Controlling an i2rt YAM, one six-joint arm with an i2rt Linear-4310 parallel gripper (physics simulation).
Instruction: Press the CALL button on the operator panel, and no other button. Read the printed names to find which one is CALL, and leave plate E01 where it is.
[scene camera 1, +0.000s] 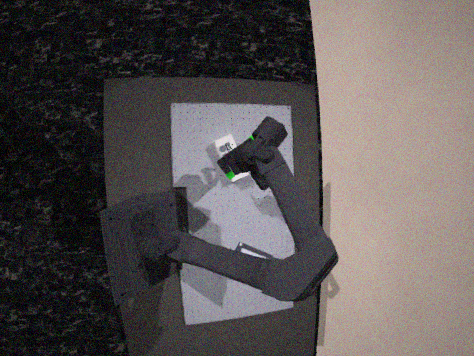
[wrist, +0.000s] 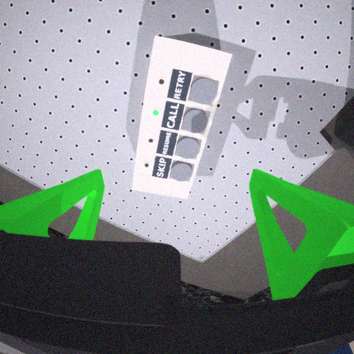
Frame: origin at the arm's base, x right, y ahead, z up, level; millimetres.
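Seen in the pictures: arm's base, origin of its link: (scene camera 1: 149, 247).
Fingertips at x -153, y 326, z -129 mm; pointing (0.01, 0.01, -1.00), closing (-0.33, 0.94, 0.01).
Offsets run from my fingertips to a thing's top centre. "pt": to the spot under its first point. Level surfaces: height alone.
The white operator panel {pt dx -78, dy +2, dz -90 mm} (scene camera 1: 226, 139) (wrist: 189, 54) lies on the pegboard; the arm covers part of it in the scene view. In the wrist view its four round grey buttons stand in a row beside the names RETRY, CALL, RESUME and SKIP. The CALL button (wrist: 194, 120) is second from the top, partly in shadow, and the small lamp (wrist: 155, 112) beside its name is lit green. My gripper (scene camera 1: 241, 156) (wrist: 176, 177) is open and empty, with its green fingers wide apart above the board. In the wrist view, the tips appear near the SKIP end of the panel.
A flat white piece with a dark edge {pt dx +393, dy -18, dz -130 mm} (scene camera 1: 254, 252) lies on the light perforated board {dz -142 mm} (scene camera 1: 200, 120) (wrist: 45, 100), partly hidden by the arm; no name is readable on it. The board rests on a dark table {dz -155 mm} (scene camera 1: 135, 130). The arm's base stands at the left.
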